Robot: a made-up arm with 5 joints.
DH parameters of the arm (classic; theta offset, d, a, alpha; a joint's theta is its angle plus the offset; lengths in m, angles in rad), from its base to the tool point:
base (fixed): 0.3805 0 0.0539 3.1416
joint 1: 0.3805 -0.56 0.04 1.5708
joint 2: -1.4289 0 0.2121 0
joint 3: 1.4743 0 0.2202 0
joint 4: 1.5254 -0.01 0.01 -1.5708
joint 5: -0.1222 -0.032 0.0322 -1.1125
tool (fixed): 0.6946 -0.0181 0 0
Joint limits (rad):
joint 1: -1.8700..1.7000
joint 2: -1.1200..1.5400
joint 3: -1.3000..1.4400
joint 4: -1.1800..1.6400
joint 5: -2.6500..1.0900
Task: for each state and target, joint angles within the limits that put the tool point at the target. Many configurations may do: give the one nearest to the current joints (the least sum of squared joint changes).
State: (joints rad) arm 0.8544 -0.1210 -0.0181 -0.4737 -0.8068
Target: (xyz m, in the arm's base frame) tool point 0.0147 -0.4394 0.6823
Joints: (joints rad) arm 1.7000 0.6812 -0.6285 -0.5402 -0.6534
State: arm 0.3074 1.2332 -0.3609 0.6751 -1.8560
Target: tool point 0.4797 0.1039 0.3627
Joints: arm -0.1664 1.4728 -0.7438 0.5891 -1.9115
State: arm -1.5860 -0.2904 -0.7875 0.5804 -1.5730
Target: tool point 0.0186 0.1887 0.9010
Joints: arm -1.6236 -0.5300 -0.2021 0.7457 -1.4295
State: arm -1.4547 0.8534 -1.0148 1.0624 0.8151
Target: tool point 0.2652 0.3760 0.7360
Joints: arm -1.0751 0.7147 -1.2049 0.9430 0.8677
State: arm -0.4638 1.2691 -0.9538 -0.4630 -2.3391
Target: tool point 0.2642 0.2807 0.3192
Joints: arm -0.8844 1.4910 -0.1480 -0.5504 -2.2841
